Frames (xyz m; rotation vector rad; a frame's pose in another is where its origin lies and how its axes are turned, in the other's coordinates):
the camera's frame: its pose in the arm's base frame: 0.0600 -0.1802 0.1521 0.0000 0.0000 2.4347
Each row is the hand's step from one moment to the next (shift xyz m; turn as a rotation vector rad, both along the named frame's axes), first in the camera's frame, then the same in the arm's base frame.
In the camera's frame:
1: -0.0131 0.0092 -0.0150 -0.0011 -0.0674 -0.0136
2: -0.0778 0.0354 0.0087 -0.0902 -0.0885 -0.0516
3: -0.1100 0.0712 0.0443 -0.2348 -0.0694 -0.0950
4: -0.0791 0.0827 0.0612 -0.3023 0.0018 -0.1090
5: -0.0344 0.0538 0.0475 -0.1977 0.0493 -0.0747
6: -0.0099 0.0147 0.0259 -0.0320 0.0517 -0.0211
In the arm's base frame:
1: 0.0040 -0.0155 -0.0150 0.0446 0.0505 -0.0136
2: 0.0362 -0.0774 0.0087 0.1261 0.0087 -0.0516
3: 0.0374 -0.1256 0.0443 0.2236 -0.0997 -0.0950
4: 0.0064 -0.1143 0.0612 0.2287 -0.1977 -0.1090
5: -0.0088 -0.0633 0.0475 0.1183 -0.1659 -0.0747
6: -0.0020 -0.0176 0.0259 -0.0092 -0.0601 -0.0211

